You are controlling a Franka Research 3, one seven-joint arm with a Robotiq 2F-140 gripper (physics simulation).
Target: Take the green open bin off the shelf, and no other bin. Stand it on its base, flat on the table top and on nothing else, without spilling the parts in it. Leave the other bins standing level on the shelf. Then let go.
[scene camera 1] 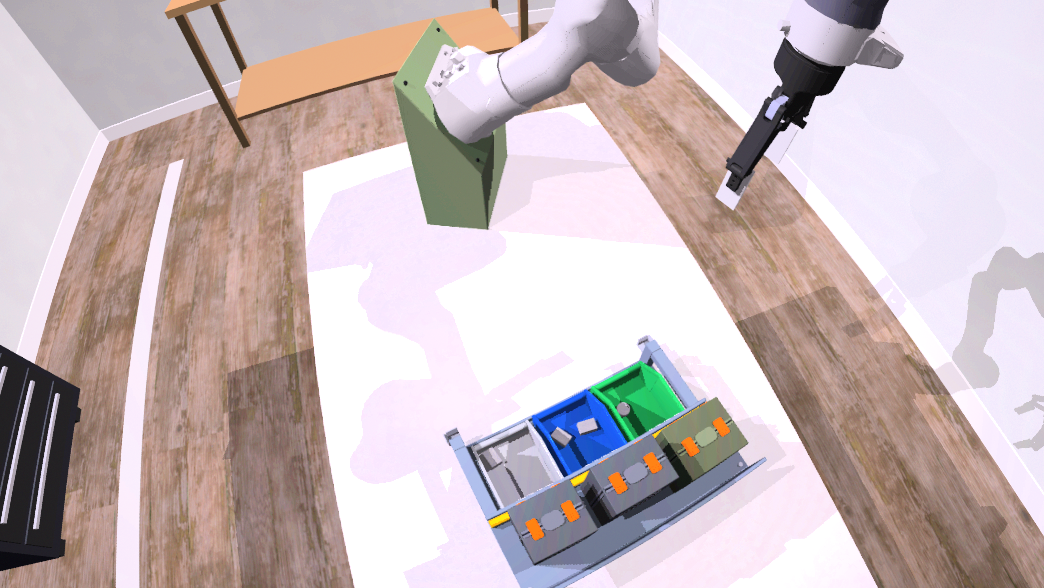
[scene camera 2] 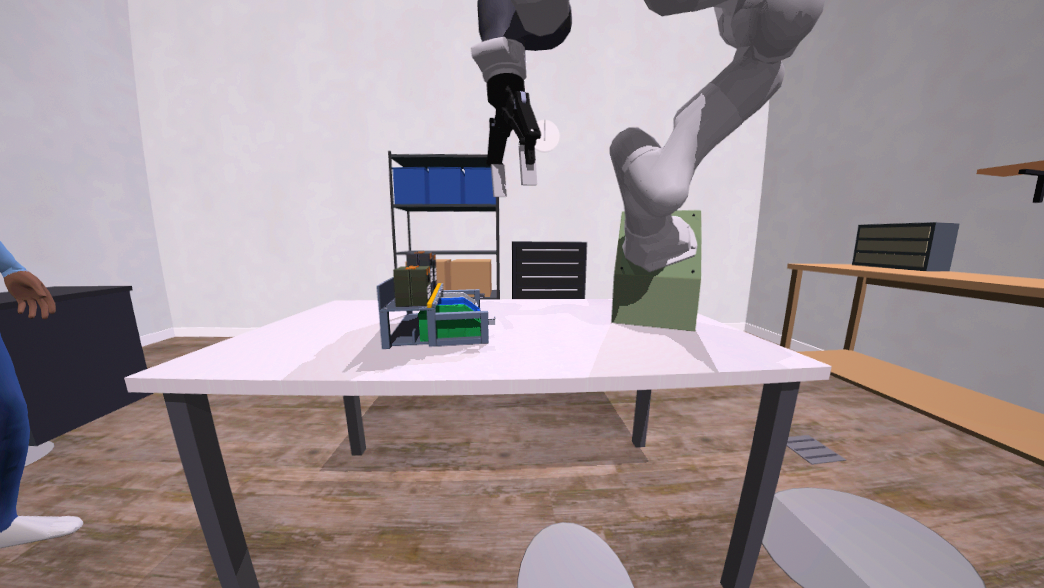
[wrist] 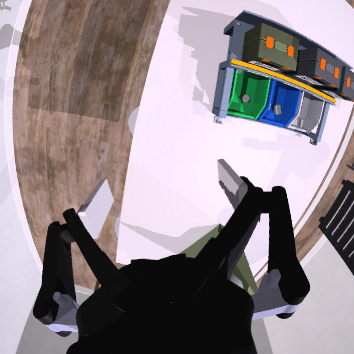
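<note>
The green open bin point(scene camera 1: 657, 400) point(scene camera 2: 458, 327) point(wrist: 256, 93) sits level in the lower front row of the shelf point(scene camera 1: 471, 478) point(scene camera 2: 432, 330) point(wrist: 222, 92), at the end of the row. A round grey part point(scene camera 1: 623, 409) point(wrist: 245, 99) lies in it. The blue bin point(scene camera 1: 593, 443) point(wrist: 287, 104) is beside it and holds grey parts. The light grey bin point(scene camera 1: 527, 461) point(wrist: 311, 109) is at the other end, also with parts. My gripper point(scene camera 1: 759, 168) point(scene camera 2: 514, 178) point(wrist: 162, 180) is open and empty, high above and well away from the bins. The shelf stands on the white table point(scene camera 2: 584, 357) point(wrist: 175, 145).
An olive case point(scene camera 1: 707, 438) point(scene camera 2: 411, 286) point(wrist: 272, 46) and two dark grey cases point(scene camera 1: 635, 474) point(scene camera 1: 555, 520) stand on the shelf's upper level, behind the bins. The arm's green pedestal point(scene camera 1: 456, 175) point(scene camera 2: 657, 300) is at the table's other end. Part of a person point(scene camera 2: 8, 409) shows.
</note>
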